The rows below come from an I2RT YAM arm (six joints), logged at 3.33 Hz.
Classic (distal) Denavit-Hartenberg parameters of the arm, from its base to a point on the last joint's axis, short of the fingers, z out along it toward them. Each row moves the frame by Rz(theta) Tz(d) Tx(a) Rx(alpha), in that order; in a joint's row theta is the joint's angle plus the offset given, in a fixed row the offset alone. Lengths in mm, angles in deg.
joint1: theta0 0, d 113.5, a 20, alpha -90
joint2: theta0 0, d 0, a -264, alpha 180
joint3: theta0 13.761, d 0, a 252.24, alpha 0
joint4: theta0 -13.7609, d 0, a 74, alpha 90
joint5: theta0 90, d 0, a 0, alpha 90
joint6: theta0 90, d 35.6, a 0, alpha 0
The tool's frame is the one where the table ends.
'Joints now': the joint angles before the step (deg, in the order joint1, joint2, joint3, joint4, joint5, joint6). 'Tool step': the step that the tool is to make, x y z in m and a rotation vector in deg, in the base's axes. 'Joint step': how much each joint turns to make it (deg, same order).
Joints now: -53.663, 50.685, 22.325, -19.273, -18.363, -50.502
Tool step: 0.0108, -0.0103, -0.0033, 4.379, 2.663, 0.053
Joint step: 0.831, 7.162, 3.194, -0.834, 0.126, 0.956
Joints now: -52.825, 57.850, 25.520, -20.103, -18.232, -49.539
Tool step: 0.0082, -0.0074, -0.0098, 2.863, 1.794, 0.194
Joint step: 0.602, 5.777, 1.087, 1.496, -0.018, 0.544
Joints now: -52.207, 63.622, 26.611, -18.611, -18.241, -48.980
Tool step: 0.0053, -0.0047, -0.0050, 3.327, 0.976, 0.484
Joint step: 0.164, 3.887, 1.523, -0.717, -1.243, 0.444
